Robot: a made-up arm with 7 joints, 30 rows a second.
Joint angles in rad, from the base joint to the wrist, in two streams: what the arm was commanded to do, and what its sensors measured. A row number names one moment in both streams.
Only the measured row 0 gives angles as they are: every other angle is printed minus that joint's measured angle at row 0.
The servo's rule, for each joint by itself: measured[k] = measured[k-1] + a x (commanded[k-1-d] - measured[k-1]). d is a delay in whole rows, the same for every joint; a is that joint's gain. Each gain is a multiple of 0.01, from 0.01 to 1. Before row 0 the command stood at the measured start. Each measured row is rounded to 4 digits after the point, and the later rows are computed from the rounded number. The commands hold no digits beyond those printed.
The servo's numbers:
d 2
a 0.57 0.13 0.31 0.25 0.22 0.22 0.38
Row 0, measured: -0.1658 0.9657 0.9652 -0.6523 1.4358 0.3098 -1.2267
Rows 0 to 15, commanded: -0.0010 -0.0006 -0.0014 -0.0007 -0.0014 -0.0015 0.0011; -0.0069 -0.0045 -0.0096 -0.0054 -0.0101 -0.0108 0.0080; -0.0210 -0.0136 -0.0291 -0.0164 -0.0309 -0.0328 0.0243; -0.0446 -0.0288 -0.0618 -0.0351 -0.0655 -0.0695 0.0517; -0.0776 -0.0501 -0.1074 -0.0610 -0.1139 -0.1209 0.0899; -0.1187 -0.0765 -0.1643 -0.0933 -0.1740 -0.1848 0.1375; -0.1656 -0.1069 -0.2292 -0.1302 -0.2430 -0.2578 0.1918; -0.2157 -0.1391 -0.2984 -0.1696 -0.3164 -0.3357 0.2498; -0.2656 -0.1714 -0.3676 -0.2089 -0.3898 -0.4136 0.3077; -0.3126 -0.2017 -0.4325 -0.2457 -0.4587 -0.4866 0.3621; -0.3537 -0.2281 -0.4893 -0.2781 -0.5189 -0.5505 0.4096; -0.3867 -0.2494 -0.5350 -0.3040 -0.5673 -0.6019 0.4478; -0.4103 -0.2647 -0.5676 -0.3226 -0.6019 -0.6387 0.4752; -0.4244 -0.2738 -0.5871 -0.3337 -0.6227 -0.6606 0.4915; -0.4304 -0.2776 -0.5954 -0.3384 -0.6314 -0.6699 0.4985; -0.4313 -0.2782 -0.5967 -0.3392 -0.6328 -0.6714 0.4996
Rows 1 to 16, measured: 0.0000 0.0000 0.0000 0.0000 0.0000 0.0000 0.0000; 0.0000 0.0000 0.0000 0.0000 0.0000 0.0000 0.0000; -0.0006 -0.0001 -0.0004 -0.0002 -0.0003 -0.0003 0.0004; -0.0042 -0.0007 -0.0033 -0.0015 -0.0025 -0.0026 0.0033; -0.0138 -0.0024 -0.0113 -0.0052 -0.0087 -0.0092 0.0113; -0.0314 -0.0058 -0.0270 -0.0127 -0.0212 -0.0225 0.0267; -0.0577 -0.0116 -0.0519 -0.0248 -0.0416 -0.0441 0.0507; -0.0925 -0.0200 -0.0867 -0.0419 -0.0707 -0.0751 0.0837; -0.1342 -0.0313 -0.1309 -0.0640 -0.1086 -0.1153 0.1248; -0.1807 -0.0453 -0.1828 -0.0904 -0.1543 -0.1638 0.1723; -0.2291 -0.0617 -0.2401 -0.1200 -0.2061 -0.2188 0.2238; -0.2767 -0.0799 -0.2997 -0.1514 -0.2617 -0.2777 0.2764; -0.3206 -0.0992 -0.3585 -0.1831 -0.3183 -0.3377 0.3270; -0.3583 -0.1187 -0.4132 -0.2133 -0.3731 -0.3958 0.3729; -0.3879 -0.1377 -0.4611 -0.2406 -0.4234 -0.4492 0.4118; -0.4087 -0.1554 -0.5002 -0.2639 -0.4672 -0.4957 0.4421
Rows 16 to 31, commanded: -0.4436 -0.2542 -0.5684 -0.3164 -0.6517 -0.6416 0.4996; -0.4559 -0.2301 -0.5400 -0.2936 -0.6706 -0.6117 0.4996; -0.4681 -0.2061 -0.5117 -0.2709 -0.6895 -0.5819 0.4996; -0.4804 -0.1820 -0.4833 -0.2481 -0.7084 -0.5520 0.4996; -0.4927 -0.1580 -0.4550 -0.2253 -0.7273 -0.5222 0.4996; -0.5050 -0.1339 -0.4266 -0.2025 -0.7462 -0.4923 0.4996; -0.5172 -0.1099 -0.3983 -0.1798 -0.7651 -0.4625 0.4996; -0.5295 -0.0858 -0.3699 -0.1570 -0.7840 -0.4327 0.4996; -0.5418 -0.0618 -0.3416 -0.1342 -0.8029 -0.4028 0.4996; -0.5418 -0.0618 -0.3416 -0.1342 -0.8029 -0.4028 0.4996; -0.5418 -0.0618 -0.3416 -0.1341 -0.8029 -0.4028 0.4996; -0.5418 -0.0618 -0.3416 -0.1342 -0.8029 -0.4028 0.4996; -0.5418 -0.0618 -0.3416 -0.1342 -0.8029 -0.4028 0.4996; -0.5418 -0.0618 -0.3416 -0.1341 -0.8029 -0.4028 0.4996; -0.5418 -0.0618 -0.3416 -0.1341 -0.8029 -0.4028 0.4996; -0.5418 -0.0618 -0.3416 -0.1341 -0.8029 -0.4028 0.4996
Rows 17 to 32, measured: -0.4211 -0.1713 -0.5297 -0.2825 -0.5033 -0.5340 0.4635; -0.4269 -0.1852 -0.5505 -0.2967 -0.5318 -0.5642 0.4772; -0.4364 -0.1942 -0.5560 -0.3016 -0.5582 -0.5812 0.4857; -0.4475 -0.1989 -0.5510 -0.2996 -0.5829 -0.5879 0.4910; -0.4592 -0.1998 -0.5388 -0.2924 -0.6064 -0.5866 0.4943; -0.4713 -0.1975 -0.5216 -0.2813 -0.6288 -0.5790 0.4963; -0.4835 -0.1924 -0.5010 -0.2673 -0.6505 -0.5665 0.4976; -0.4958 -0.1848 -0.4779 -0.2511 -0.6716 -0.5502 0.4984; -0.5080 -0.1751 -0.4532 -0.2333 -0.6922 -0.5309 0.4989; -0.5203 -0.1635 -0.4274 -0.2142 -0.7124 -0.5093 0.4992; -0.5326 -0.1503 -0.4008 -0.1942 -0.7323 -0.4859 0.4994; -0.5378 -0.1388 -0.3824 -0.1792 -0.7478 -0.4676 0.4995; -0.5401 -0.1288 -0.3698 -0.1679 -0.7599 -0.4533 0.4995; -0.5411 -0.1201 -0.3611 -0.1595 -0.7694 -0.4422 0.4995; -0.5415 -0.1125 -0.3551 -0.1532 -0.7768 -0.4335 0.4995; -0.5417 -0.1059 -0.3509 -0.1484 -0.7825 -0.4267 0.4995
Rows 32 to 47, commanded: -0.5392 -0.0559 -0.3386 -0.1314 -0.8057 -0.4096 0.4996; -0.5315 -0.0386 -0.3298 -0.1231 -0.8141 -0.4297 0.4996; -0.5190 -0.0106 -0.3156 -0.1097 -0.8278 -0.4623 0.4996; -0.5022 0.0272 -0.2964 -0.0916 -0.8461 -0.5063 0.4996; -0.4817 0.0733 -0.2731 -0.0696 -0.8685 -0.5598 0.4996; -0.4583 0.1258 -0.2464 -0.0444 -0.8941 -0.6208 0.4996; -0.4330 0.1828 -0.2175 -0.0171 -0.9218 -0.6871 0.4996; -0.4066 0.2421 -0.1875 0.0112 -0.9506 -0.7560 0.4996; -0.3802 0.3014 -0.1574 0.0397 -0.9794 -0.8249 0.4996; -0.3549 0.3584 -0.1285 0.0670 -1.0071 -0.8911 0.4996; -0.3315 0.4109 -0.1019 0.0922 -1.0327 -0.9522 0.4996; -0.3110 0.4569 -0.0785 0.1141 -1.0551 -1.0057 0.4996; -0.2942 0.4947 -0.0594 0.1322 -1.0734 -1.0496 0.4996; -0.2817 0.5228 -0.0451 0.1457 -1.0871 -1.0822 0.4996; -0.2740 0.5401 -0.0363 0.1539 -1.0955 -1.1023 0.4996; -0.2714 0.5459 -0.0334 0.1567 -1.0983 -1.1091 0.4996
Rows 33 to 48, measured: -0.5418 -0.1002 -0.3480 -0.1448 -0.7870 -0.4214 0.4995; -0.5418 -0.0952 -0.3460 -0.1421 -0.7905 -0.4173 0.4995; -0.5403 -0.0901 -0.3437 -0.1394 -0.7938 -0.4156 0.4995; -0.5353 -0.0834 -0.3394 -0.1353 -0.7983 -0.4187 0.4995; -0.5260 -0.0739 -0.3320 -0.1289 -0.8048 -0.4283 0.4995; -0.5124 -0.0608 -0.3210 -0.1196 -0.8139 -0.4455 0.4995; -0.4949 -0.0434 -0.3062 -0.1071 -0.8259 -0.4706 0.4995; -0.4740 -0.0214 -0.2877 -0.0914 -0.8409 -0.5036 0.4995; -0.4506 0.0051 -0.2659 -0.0728 -0.8587 -0.5440 0.4995; -0.4255 0.0359 -0.2416 -0.0518 -0.8789 -0.5906 0.4995; -0.3997 0.0704 -0.2155 -0.0289 -0.9010 -0.6421 0.4995; -0.3742 0.1078 -0.1885 -0.0049 -0.9243 -0.6969 0.4995; -0.3499 0.1472 -0.1617 0.0194 -0.9481 -0.7531 0.4995; -0.3277 0.1875 -0.1359 0.0431 -0.9716 -0.8087 0.4995; -0.3086 0.2274 -0.1122 0.0654 -0.9940 -0.8617 0.4995; -0.2933 0.2658 -0.0914 0.0855 -1.0145 -0.9102 0.4995
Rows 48 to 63, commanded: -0.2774 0.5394 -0.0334 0.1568 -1.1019 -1.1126 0.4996; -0.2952 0.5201 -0.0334 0.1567 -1.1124 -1.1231 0.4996; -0.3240 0.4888 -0.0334 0.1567 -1.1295 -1.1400 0.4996; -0.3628 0.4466 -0.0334 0.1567 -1.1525 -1.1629 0.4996; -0.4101 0.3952 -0.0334 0.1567 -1.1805 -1.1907 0.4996; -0.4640 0.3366 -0.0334 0.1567 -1.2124 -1.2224 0.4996; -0.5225 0.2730 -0.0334 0.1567 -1.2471 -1.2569 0.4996; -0.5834 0.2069 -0.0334 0.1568 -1.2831 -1.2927 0.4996; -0.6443 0.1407 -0.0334 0.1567 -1.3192 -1.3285 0.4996; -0.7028 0.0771 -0.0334 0.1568 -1.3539 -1.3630 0.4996; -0.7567 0.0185 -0.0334 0.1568 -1.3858 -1.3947 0.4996; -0.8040 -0.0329 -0.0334 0.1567 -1.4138 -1.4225 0.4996; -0.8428 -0.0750 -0.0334 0.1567 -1.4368 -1.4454 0.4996; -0.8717 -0.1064 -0.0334 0.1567 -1.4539 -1.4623 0.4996; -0.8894 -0.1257 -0.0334 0.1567 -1.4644 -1.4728 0.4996; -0.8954 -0.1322 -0.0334 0.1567 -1.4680 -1.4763 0.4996
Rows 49 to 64, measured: -0.2823 0.3015 -0.0743 0.1026 -1.0323 -0.9525 0.4995; -0.2761 0.3333 -0.0616 0.1161 -1.0468 -0.9870 0.4995; -0.2768 0.3601 -0.0529 0.1263 -1.0589 -1.0146 0.4995; -0.2873 0.3809 -0.0469 0.1339 -1.0707 -1.0385 0.4995; -0.3082 0.3949 -0.0427 0.1396 -1.0836 -1.0608 0.4995; -0.3393 0.4016 -0.0398 0.1439 -1.0988 -1.0833 0.4995; -0.3797 0.4008 -0.0378 0.1471 -1.1168 -1.1069 0.4995; -0.4278 0.3925 -0.0364 0.1495 -1.1378 -1.1323 0.4995; -0.4818 0.3770 -0.0355 0.1513 -1.1618 -1.1597 0.4995; -0.5397 0.3549 -0.0348 0.1527 -1.1885 -1.1890 0.4995; -0.5993 0.3271 -0.0344 0.1537 -1.2173 -1.2197 0.4995; -0.6583 0.2946 -0.0341 0.1545 -1.2474 -1.2512 0.4995; -0.7144 0.2587 -0.0339 0.1551 -1.2778 -1.2828 0.4995; -0.7655 0.2208 -0.0337 0.1555 -1.3077 -1.3135 0.4995; -0.8096 0.1823 -0.0336 0.1558 -1.3361 -1.3425 0.4995; -0.8450 0.1448 -0.0335 0.1560 -1.3620 -1.3689 0.4995
